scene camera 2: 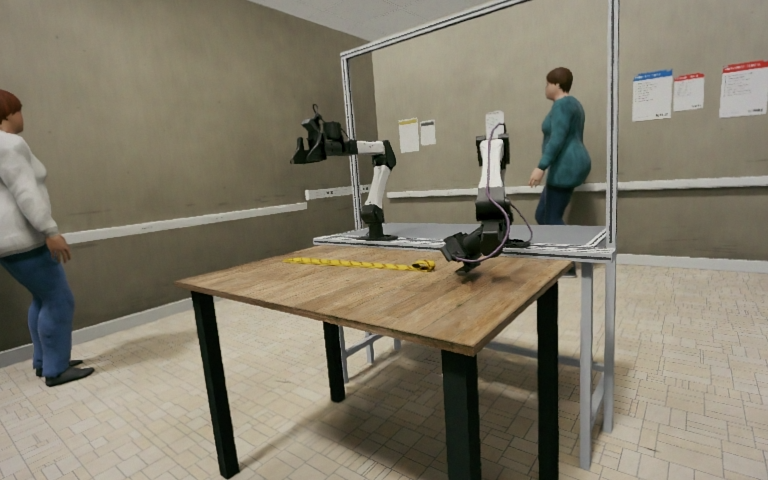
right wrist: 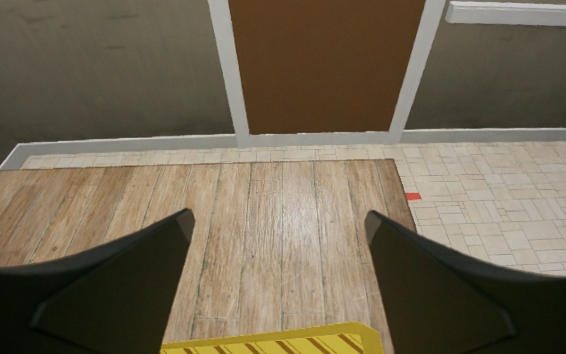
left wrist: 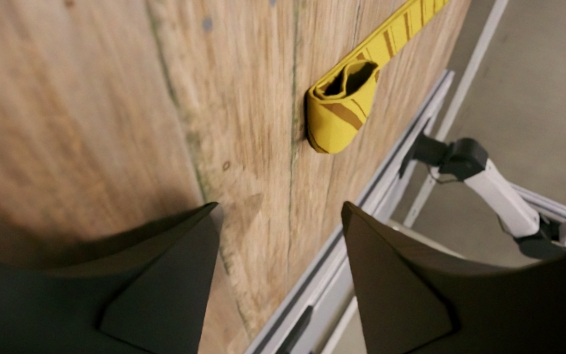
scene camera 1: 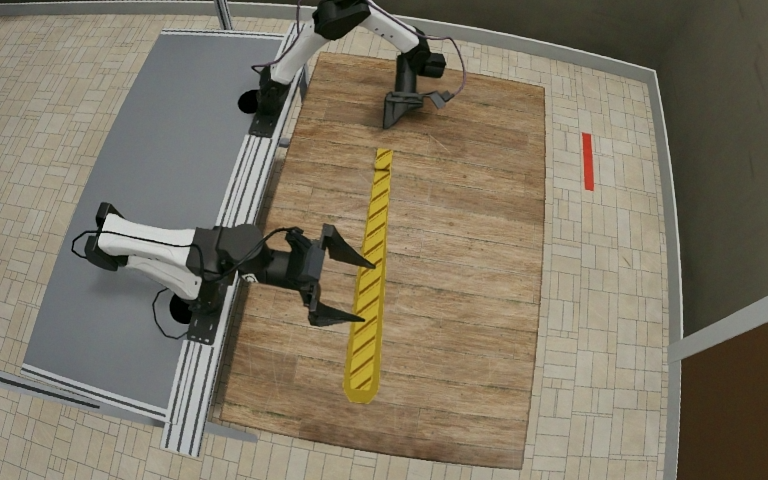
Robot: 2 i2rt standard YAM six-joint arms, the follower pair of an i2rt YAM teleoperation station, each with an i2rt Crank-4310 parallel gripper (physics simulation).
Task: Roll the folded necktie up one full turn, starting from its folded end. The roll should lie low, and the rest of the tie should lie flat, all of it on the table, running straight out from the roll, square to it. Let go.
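Note:
The yellow striped necktie lies flat and nearly straight on the table. At its upper end in scene camera 1 is a small roll, with an open loop at its side in the left wrist view. The tie runs out from the roll in line with it. My left gripper is open and empty, low over the table beyond the rolled end, apart from it. My right gripper is open and empty, high above the middle of the tie.
A metal frame rail with both arm bases runs along the table's left side in scene camera 1. One person stands behind the station and another at the left. A red strip lies on the floor.

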